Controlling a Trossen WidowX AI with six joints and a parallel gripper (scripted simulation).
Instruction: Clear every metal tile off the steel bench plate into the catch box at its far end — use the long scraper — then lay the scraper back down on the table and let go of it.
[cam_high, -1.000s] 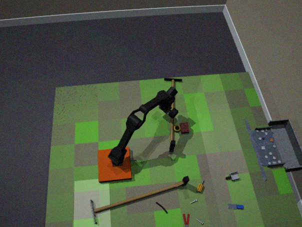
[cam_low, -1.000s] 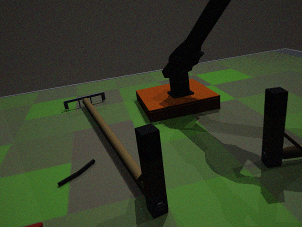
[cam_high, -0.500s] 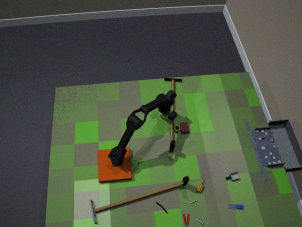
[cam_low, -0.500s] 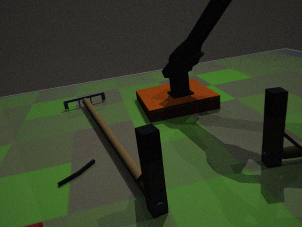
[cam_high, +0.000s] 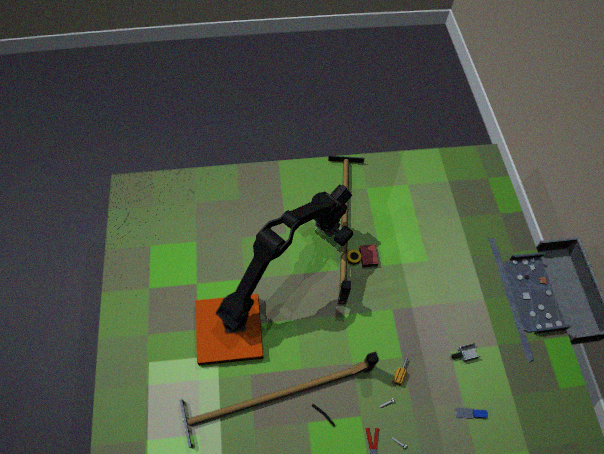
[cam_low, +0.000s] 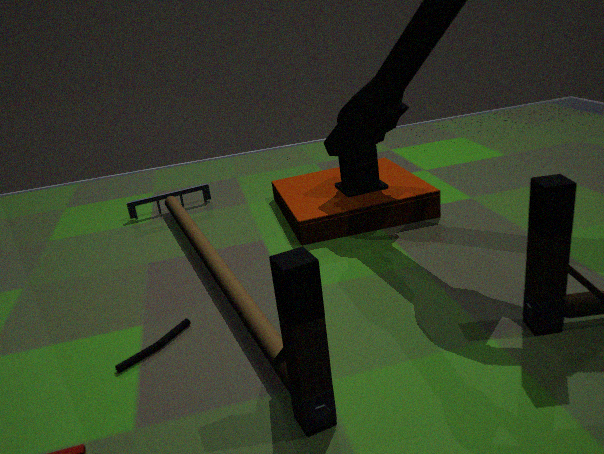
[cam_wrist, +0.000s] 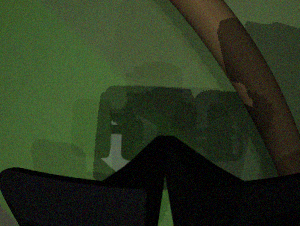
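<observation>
Right now my gripper tip is 60 mm short of the long scraper, 10 mm to the right of it and 50 mm below it. From my gripper tip the other things lie so: yellow ring 70 mm ahead, 110 mm to the right; black strip 120 mm behind, 620 mm to the right, 10 mm below; red block 120 mm ahead, 120 mm to the right.
</observation>
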